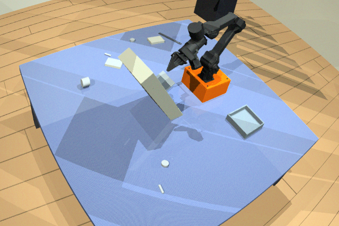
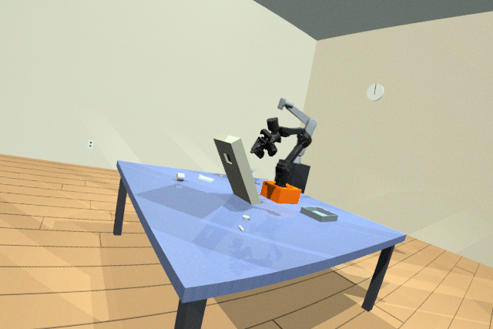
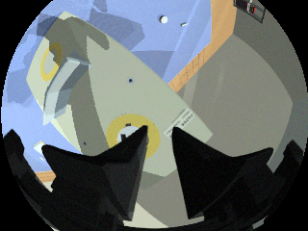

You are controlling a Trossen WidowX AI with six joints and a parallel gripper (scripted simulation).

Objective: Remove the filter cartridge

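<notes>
Now: gripper tip 60 mm short of the white round filter cartridge, 50 mm to the left of it and 40 mm above it. The rest, counted from my gripper tip: cream service panel (10 mm ahead, 50 mm to the right, 110 mm below); then grey tray (370 mm behind, 240 mm to the left, 260 mm below).
</notes>
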